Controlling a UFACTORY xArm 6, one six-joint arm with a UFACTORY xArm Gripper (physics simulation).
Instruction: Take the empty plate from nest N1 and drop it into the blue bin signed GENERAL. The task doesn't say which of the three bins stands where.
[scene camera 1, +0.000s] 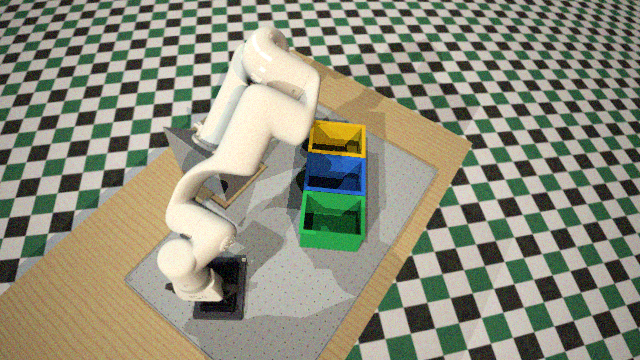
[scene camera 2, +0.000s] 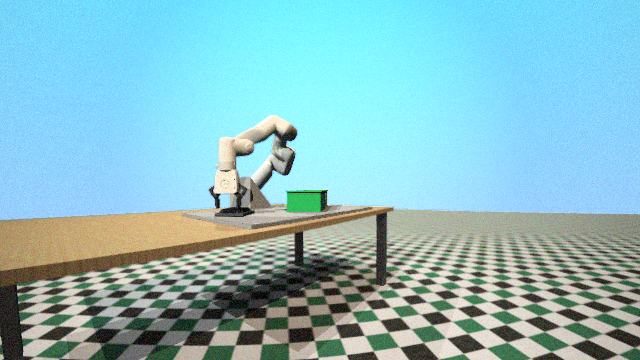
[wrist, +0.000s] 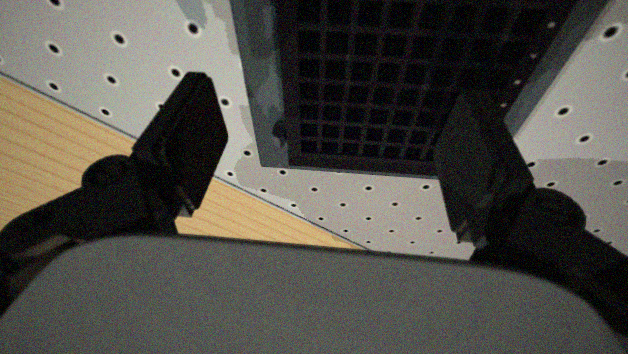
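Seen in the pictures: gripper, fingertip midpoint: (scene camera 1: 208, 296) (scene camera 2: 228, 208) (wrist: 331, 114); arm's base, link origin: (scene camera 1: 211, 146) (scene camera 2: 249, 190).
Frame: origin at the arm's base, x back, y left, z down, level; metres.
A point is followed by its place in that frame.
A black plate with a grid of square wells (scene camera 1: 228, 274) @[y -0.224, x -0.291, z 0.077 m] (wrist: 370, 75) @[y -0.278, x -0.297, z 0.074 m] lies in the dark-rimmed nest (scene camera 1: 220, 316) @[y -0.312, x -0.350, z 0.087 m] (wrist: 257, 107) @[y -0.327, x -0.279, z 0.087 m] (scene camera 2: 233, 214) @[y -0.308, x -0.363, z 0.090 m]. Any nest label is unreadable. My gripper (scene camera 1: 200, 290) @[y -0.296, x -0.297, z 0.070 m] (scene camera 2: 228, 205) @[y -0.296, x -0.297, z 0.070 m] (wrist: 330, 114) @[y -0.296, x -0.297, z 0.070 m] is open and empty, pointing down, low over the nest. In the wrist view the left finger is left of the nest, over the mat; the right finger overlaps the plate's lower right part and hides that corner. The blue bin (scene camera 1: 345, 166) @[y 0.227, x -0.327, z 0.035 m] stands between the yellow and green ones; its sign does not show.
The yellow bin (scene camera 1: 337, 131) @[y 0.317, x -0.227, z 0.030 m] and the green bin (scene camera 1: 330, 241) @[y 0.011, x -0.440, z 0.045 m] (scene camera 2: 305, 201) @[y 0.015, x -0.448, z 0.049 m] adjoin the blue one in a row. The arm's grey base bracket (scene camera 1: 182, 145) @[y -0.074, x 0.024, z -0.054 m] (scene camera 2: 257, 197) @[y -0.019, x -0.110, z 0.037 m] stands on the far side. A grey perforated mat (scene camera 1: 280, 320) @[y -0.220, x -0.467, z 0.099 m] (wrist: 345, 192) @[y -0.351, x -0.360, z 0.099 m] lies on the wooden table (scene camera 1: 75, 260) @[y -0.480, x 0.070, z 0.112 m] (scene camera 2: 100, 235) @[y -0.756, x -0.435, z 0.112 m].
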